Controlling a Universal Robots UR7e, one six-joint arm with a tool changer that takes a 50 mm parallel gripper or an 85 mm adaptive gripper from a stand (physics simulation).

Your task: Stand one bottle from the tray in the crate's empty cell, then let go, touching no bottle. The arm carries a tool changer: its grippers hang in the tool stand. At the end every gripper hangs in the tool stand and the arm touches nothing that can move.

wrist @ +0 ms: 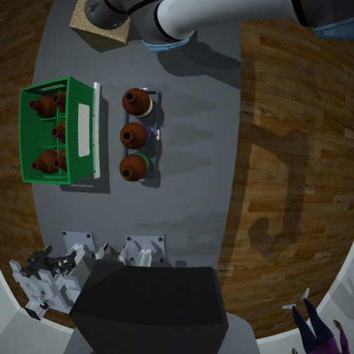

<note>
I see a cream-labelled bottle and a tool stand.
</note>
